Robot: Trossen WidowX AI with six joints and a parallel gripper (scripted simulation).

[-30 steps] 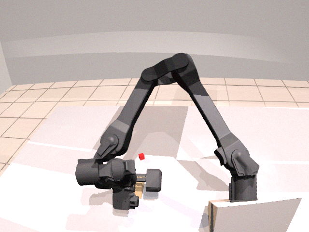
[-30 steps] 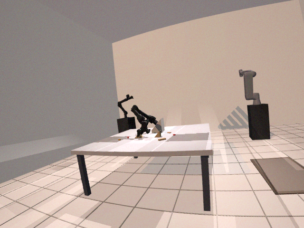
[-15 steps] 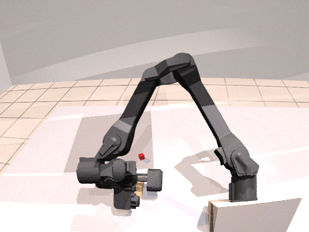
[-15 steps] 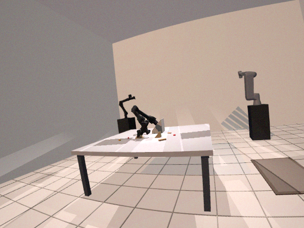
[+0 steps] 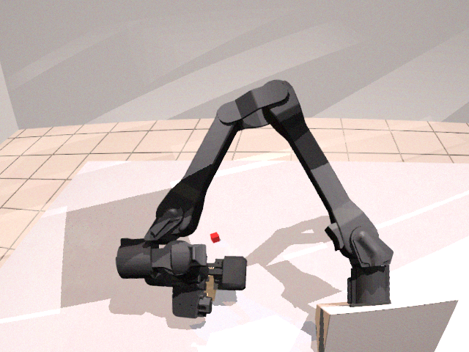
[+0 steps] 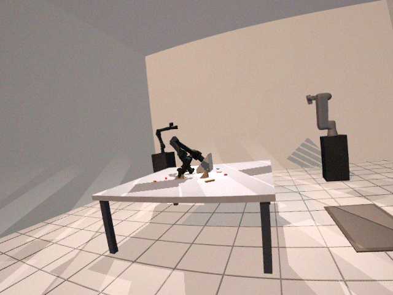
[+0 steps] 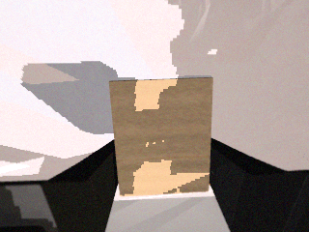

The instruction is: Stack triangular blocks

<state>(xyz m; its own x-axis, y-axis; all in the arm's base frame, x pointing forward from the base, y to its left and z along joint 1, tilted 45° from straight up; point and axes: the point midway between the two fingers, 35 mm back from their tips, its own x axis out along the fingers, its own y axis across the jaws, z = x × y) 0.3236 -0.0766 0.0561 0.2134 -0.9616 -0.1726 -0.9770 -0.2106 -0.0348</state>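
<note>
The small red cube lies 2 cm ahead of my gripper tip and 14 cm to the right of it. Also, from my gripper tip: wooden stick 14 cm ahead, 34 cm to the left; tan triangular block 1 cm above.
</note>
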